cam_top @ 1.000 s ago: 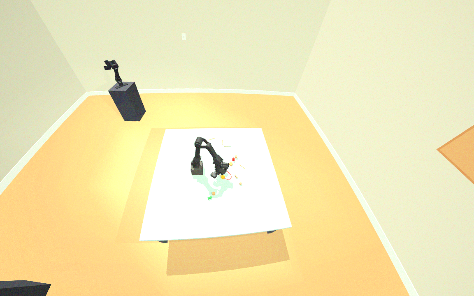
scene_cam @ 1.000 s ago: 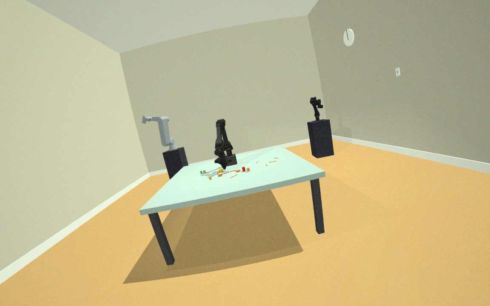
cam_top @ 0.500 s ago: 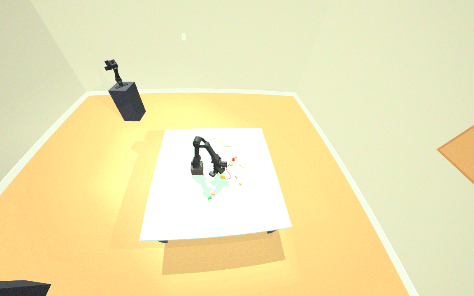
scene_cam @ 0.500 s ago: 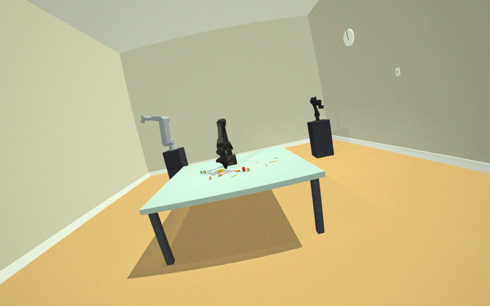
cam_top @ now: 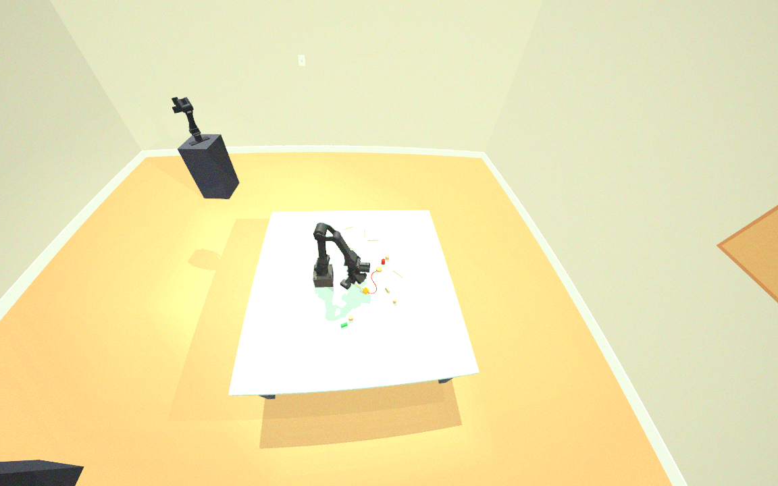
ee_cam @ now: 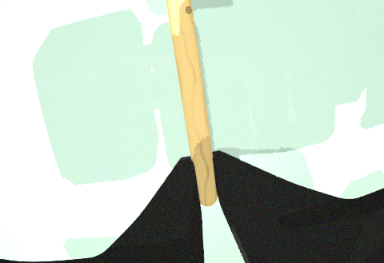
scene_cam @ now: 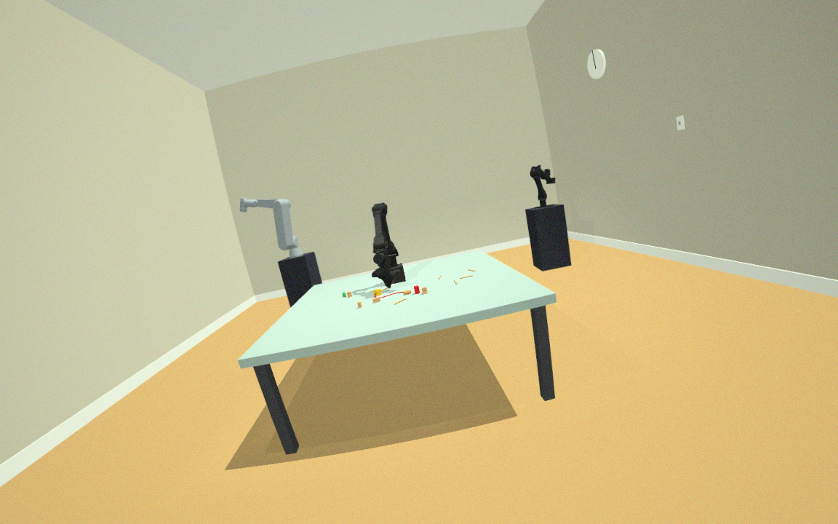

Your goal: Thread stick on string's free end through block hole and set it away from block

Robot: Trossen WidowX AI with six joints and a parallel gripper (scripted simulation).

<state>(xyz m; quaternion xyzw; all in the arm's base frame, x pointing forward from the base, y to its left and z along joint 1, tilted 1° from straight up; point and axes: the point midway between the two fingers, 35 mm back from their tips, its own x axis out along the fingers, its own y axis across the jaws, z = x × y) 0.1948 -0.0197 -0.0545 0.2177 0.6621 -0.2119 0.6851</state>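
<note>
The yellow cube is 80 mm ahead of my gripper tip, 50 mm to the right of it and 10 mm above it. The rest, counted from my gripper tip: thin wooden stick 30 mm ahead, 20 mm to the right, 10 mm above; red cylinder 190 mm ahead, 170 mm to the left, 10 mm above; round wooden button 160 mm ahead, 120 mm to the left.
</note>
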